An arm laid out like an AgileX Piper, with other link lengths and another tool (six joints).
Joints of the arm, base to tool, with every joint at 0 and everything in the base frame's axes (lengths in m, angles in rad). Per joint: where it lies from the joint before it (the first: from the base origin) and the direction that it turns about. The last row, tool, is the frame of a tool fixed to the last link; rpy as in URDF.
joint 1: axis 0 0 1 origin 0 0 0.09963
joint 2: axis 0 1 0 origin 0 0 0
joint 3: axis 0 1 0 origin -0.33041 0 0.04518
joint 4: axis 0.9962 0 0.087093 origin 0.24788 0 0.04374
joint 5: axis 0 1 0 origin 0 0 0
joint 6: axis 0.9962 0 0.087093 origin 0.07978 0 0.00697
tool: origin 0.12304 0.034 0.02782 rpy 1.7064 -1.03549 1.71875
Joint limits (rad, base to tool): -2.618..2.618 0..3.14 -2.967..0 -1.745..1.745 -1.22..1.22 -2.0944..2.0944
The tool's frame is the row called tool.
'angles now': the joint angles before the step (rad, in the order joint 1, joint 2, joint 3, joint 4, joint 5, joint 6). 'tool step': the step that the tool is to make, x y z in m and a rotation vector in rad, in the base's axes. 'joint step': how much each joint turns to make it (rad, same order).
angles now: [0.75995 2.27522 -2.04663 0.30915 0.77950 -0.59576]
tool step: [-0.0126 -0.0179 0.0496 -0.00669 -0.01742 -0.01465]
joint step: [0.00004 -0.10169 -0.00112 -0.05437 0.08658 0.05712]
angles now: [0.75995 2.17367 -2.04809 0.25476 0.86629 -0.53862]
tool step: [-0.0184 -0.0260 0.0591 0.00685 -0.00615 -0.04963]
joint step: [0.00012 -0.12567 -0.00105 -0.05782 0.10347 0.09417]
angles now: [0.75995 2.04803 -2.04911 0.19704 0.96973 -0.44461]
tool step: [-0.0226 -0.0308 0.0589 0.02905 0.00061 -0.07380]
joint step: [0.00004 -0.13182 0.00088 -0.04834 0.09664 0.11078]
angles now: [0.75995 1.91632 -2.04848 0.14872 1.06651 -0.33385]
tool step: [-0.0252 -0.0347 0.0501 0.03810 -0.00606 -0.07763]
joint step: [-0.00008 -0.13484 0.02319 -0.04449 0.07015 0.10155]
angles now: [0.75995 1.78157 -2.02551 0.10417 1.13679 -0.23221]
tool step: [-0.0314 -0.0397 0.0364 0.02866 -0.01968 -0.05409]
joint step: [0.00008 -0.15260 0.07588 -0.03777 0.03803 0.06181]
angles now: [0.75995 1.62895 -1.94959 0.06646 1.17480 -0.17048]
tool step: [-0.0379 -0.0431 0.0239 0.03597 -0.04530 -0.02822]
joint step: [-0.00002 -0.18366 0.14366 -0.02605 -0.01885 0.02454]
